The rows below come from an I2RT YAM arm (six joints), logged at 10 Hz.
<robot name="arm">
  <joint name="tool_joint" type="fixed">
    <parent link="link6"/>
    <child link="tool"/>
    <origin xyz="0 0 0" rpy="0 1.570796 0"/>
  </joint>
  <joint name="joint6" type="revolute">
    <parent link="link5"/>
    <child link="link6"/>
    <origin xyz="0.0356 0 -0.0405"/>
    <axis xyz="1 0 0"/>
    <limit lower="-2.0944" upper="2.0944"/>
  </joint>
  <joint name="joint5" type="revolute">
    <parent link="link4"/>
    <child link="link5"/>
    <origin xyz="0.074 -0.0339 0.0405"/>
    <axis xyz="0 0 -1"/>
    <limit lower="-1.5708" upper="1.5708"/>
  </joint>
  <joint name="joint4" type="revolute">
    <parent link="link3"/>
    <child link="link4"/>
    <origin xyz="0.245 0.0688 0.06"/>
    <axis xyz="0 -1 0"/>
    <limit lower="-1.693" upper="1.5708"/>
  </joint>
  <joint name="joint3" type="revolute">
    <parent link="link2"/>
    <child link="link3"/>
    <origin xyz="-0.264 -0.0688 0"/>
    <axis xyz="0 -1 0"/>
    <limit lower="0" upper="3.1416"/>
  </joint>
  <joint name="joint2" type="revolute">
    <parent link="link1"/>
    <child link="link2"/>
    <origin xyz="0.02 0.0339 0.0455"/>
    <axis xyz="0 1 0"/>
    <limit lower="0" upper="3.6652"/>
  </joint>
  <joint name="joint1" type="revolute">
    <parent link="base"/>
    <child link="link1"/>
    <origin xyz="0 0 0.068"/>
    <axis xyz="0 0 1"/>
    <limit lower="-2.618" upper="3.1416"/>
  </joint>
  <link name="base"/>
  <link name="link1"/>
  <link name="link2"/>
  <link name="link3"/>
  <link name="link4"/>
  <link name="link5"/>
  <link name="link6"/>
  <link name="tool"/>
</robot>
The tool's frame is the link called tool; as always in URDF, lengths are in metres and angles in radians.
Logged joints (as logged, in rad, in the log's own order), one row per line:
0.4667, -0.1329, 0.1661, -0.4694, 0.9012, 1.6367
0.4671, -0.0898, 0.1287, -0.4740, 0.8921, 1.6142
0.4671, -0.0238, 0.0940, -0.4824, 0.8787, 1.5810
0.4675, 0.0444, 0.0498, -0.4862, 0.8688, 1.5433
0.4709, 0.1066, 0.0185, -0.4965, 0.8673, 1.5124
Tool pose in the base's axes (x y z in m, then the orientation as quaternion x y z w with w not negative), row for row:
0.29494, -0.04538, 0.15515, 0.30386, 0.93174, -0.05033, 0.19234
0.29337, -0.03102, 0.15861, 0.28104, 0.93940, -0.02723, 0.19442
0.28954, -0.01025, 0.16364, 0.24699, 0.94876, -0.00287, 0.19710
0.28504, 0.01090, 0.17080, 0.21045, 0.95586, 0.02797, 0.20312
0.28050, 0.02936, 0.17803, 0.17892, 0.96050, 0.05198, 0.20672
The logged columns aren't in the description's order. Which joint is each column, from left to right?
Columns, left to right: joint6, joint1, joint5, joint4, joint3, joint2.
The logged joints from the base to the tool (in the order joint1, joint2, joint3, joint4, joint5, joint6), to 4 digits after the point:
-0.1329, 1.6367, 0.9012, -0.4694, 0.1661, 0.4667
-0.0898, 1.6142, 0.8921, -0.4740, 0.1287, 0.4671
-0.0238, 1.5810, 0.8787, -0.4824, 0.0940, 0.4671
0.0444, 1.5433, 0.8688, -0.4862, 0.0498, 0.4675
0.1066, 1.5124, 0.8673, -0.4965, 0.0185, 0.4709

